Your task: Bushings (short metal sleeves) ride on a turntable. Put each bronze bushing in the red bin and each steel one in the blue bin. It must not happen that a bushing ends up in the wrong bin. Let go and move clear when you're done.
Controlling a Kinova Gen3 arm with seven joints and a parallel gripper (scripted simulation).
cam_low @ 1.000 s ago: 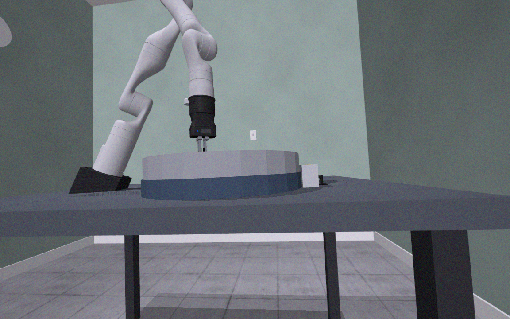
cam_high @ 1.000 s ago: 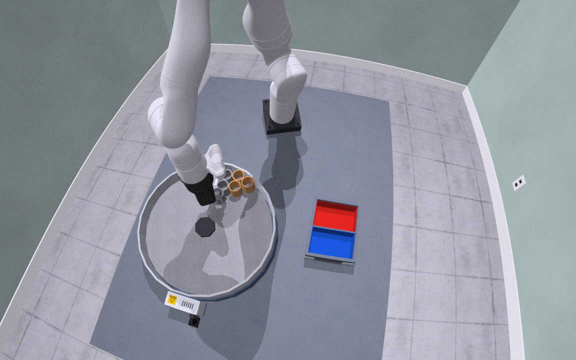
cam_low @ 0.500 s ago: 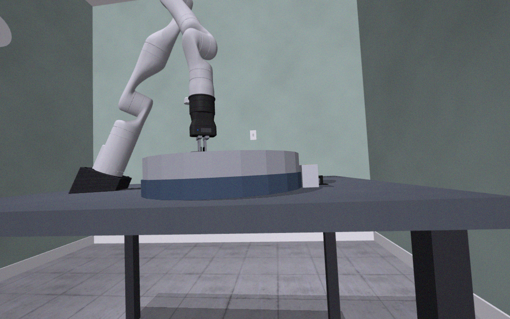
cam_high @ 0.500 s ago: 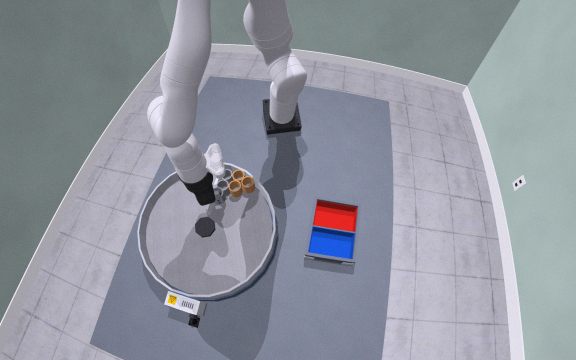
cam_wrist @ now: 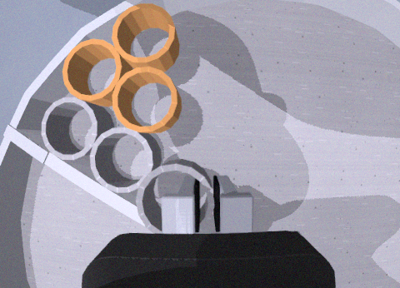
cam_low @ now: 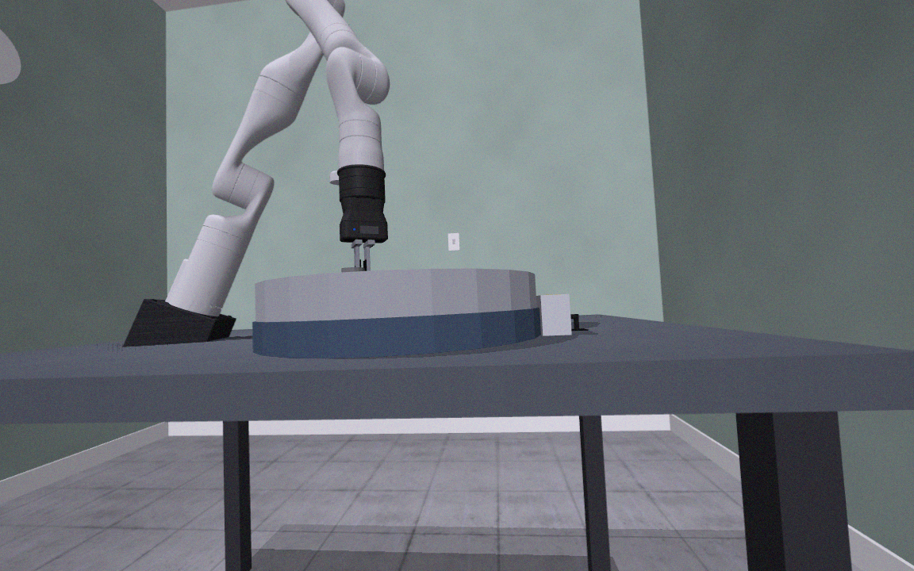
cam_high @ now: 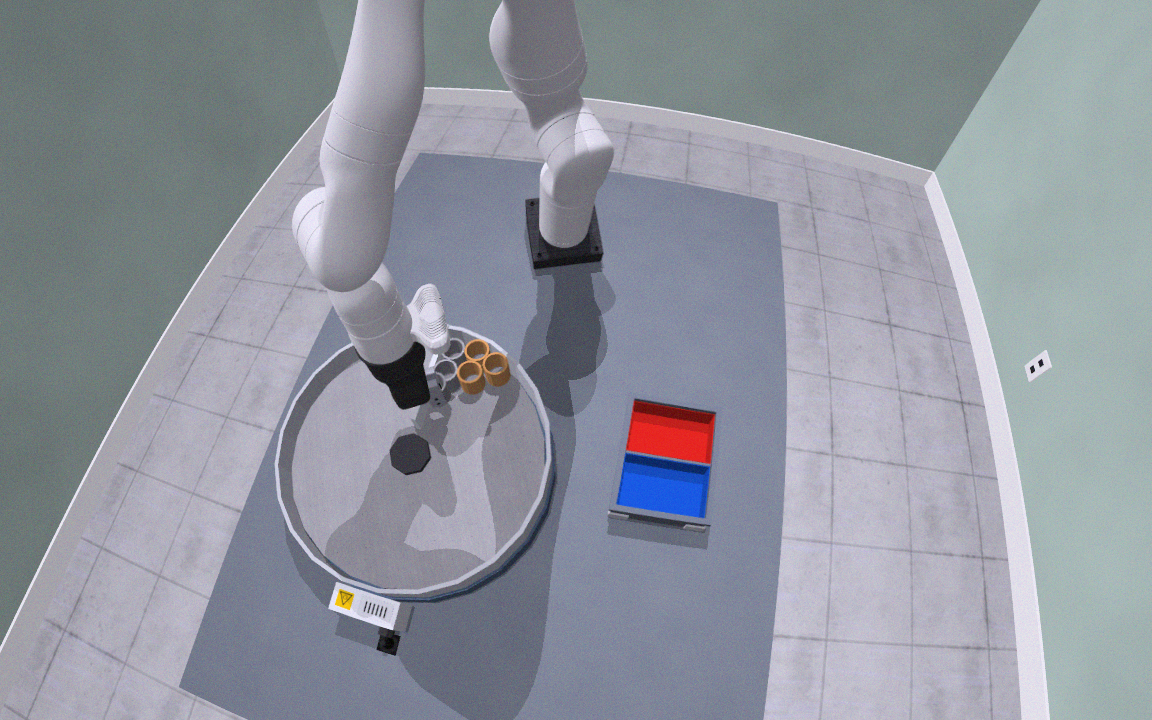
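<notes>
Right now my hand is 30 mm past the grey tray, 340 mm to the right of it and 90 mm above it. The rest, counted from my hand: turntable 80 mm ahead, 20 mm to the right, 60 mm below.
</notes>
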